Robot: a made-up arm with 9 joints. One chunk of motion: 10 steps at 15 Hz.
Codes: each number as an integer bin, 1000 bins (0 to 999) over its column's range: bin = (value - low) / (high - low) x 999, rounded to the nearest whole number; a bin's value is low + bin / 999 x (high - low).
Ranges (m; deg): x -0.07..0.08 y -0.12..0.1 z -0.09..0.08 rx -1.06..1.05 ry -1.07..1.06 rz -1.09..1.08
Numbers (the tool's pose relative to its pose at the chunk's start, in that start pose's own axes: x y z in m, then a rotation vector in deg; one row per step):
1: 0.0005 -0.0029 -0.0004 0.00 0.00 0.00
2: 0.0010 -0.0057 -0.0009 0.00 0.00 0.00
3: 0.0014 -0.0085 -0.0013 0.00 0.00 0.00
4: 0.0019 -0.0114 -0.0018 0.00 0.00 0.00
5: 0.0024 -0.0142 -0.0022 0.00 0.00 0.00
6: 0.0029 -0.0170 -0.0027 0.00 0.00 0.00
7: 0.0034 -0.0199 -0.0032 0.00 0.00 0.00
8: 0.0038 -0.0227 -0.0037 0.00 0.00 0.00
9: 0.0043 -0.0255 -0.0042 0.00 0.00 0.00
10: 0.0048 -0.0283 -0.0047 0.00 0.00 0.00
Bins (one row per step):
1: 470 532 527 502 502 502
2: 473 519 524 502 502 502
3: 476 506 521 502 502 502
4: 479 493 518 502 502 502
5: 482 480 516 502 502 502
6: 486 468 513 502 502 502
7: 489 455 510 502 502 502
8: 492 442 507 502 502 502
9: 495 429 504 502 502 502
10: 498 416 501 502 502 502

